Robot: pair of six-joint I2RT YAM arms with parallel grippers.
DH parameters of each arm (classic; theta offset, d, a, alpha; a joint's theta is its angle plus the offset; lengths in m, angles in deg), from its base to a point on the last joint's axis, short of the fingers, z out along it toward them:
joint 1: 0 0.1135 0.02 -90
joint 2: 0 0 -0.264 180
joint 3: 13.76 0 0.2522 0
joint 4: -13.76 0 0.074 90
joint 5: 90 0 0 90
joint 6: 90 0.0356 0 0
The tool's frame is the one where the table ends.
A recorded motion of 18 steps. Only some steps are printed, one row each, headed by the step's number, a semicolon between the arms.
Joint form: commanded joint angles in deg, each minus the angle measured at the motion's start. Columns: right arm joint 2, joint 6, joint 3, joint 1, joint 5, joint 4; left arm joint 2, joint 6, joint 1, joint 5, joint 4, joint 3.
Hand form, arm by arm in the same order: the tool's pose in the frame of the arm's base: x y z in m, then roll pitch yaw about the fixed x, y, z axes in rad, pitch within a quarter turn. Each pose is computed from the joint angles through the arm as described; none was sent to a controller.
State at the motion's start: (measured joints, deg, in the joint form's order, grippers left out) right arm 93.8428 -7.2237 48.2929 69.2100 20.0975 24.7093; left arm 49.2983 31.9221 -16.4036 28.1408 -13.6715 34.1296
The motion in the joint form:
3: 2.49 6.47 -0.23 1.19 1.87 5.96; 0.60 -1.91 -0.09 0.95 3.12 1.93
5: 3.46 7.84 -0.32 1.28 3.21 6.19; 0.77 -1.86 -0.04 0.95 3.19 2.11
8: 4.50 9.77 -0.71 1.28 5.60 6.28; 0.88 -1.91 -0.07 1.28 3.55 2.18
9: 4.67 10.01 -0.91 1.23 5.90 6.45; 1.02 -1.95 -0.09 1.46 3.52 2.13
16: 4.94 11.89 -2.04 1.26 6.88 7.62; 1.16 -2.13 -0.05 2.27 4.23 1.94
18: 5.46 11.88 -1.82 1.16 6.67 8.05; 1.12 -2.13 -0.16 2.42 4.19 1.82
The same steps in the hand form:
3: 0.1330 0.3337 0.2006 -2.7204 1.2585 -1.8732; 0.1848 -0.0728 0.2717 2.4788 1.0953 1.5848
5: 0.1335 0.3346 0.1949 -2.7648 1.2532 -1.9430; 0.1855 -0.0728 0.2724 2.4745 1.0952 1.5816
8: 0.1346 0.3337 0.1870 -2.8107 1.2427 -2.0358; 0.1859 -0.0732 0.2731 2.4656 1.0996 1.5682
9: 0.1349 0.3332 0.1853 -2.8154 1.2408 -2.0474; 0.1862 -0.0735 0.2723 2.4756 1.1001 1.5741
16: 0.1343 0.3303 0.1800 -2.8879 1.2473 -2.1417; 0.1866 -0.0739 0.2720 2.4699 1.1095 1.5579
18: 0.1353 0.3317 0.1788 -2.8929 1.2492 -2.1447; 0.1862 -0.0743 0.2714 2.4751 1.1099 1.5582

